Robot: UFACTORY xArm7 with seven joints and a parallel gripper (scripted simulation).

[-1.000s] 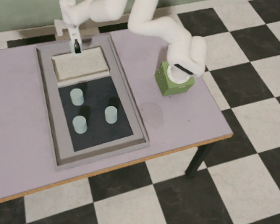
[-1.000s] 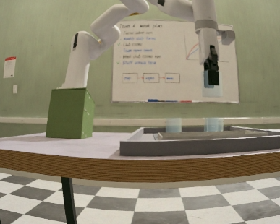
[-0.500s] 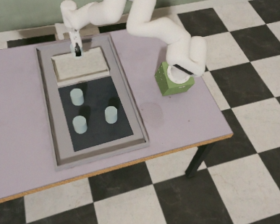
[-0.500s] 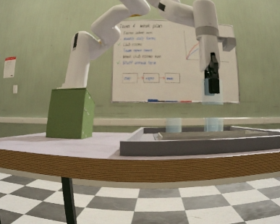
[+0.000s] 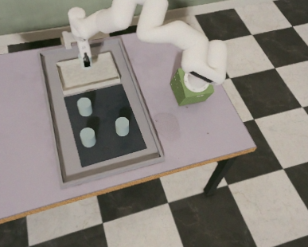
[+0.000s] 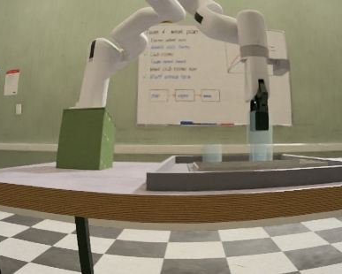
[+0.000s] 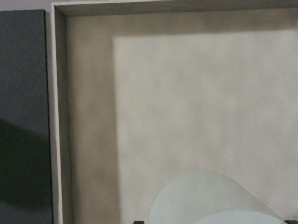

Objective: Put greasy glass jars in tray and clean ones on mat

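My hand is 110 mm above the pale tray. Round my hand: dark drying mat: 320 mm to the left, 120 mm below, 30 mm behind.
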